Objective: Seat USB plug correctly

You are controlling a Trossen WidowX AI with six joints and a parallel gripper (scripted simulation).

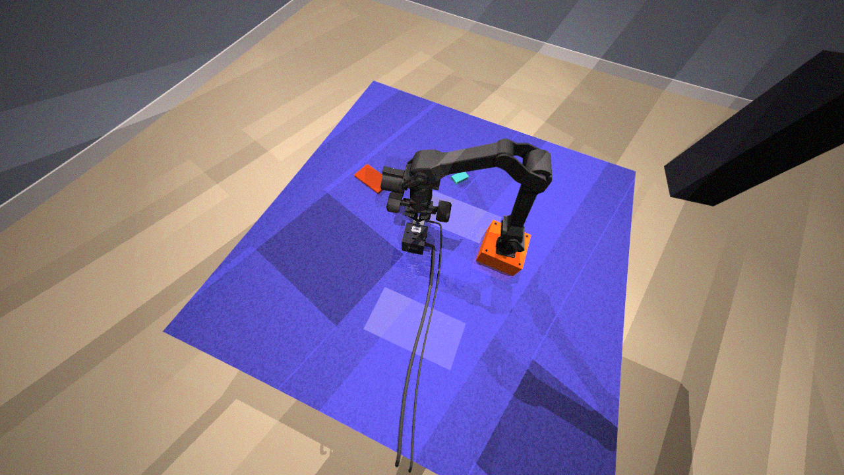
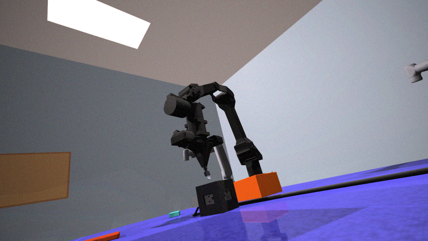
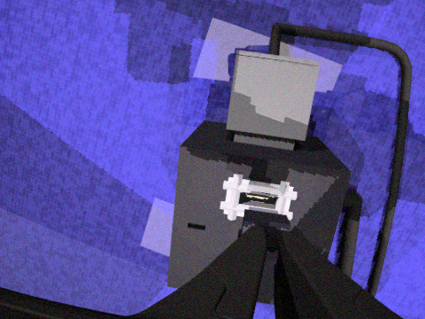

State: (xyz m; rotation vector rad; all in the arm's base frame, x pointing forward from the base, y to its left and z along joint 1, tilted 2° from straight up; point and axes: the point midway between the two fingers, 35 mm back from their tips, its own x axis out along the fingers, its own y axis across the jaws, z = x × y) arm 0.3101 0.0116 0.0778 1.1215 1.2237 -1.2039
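The usb socket lies 6 cm below my gripper tip and 1 cm to the left of it. From my gripper tip the other things lie so: usb plug: 2 cm below; red flat piece: 23 cm ahead, 20 cm to the right, 12 cm below; cyan block: 31 cm to the right, 12 cm below, 11 cm behind.
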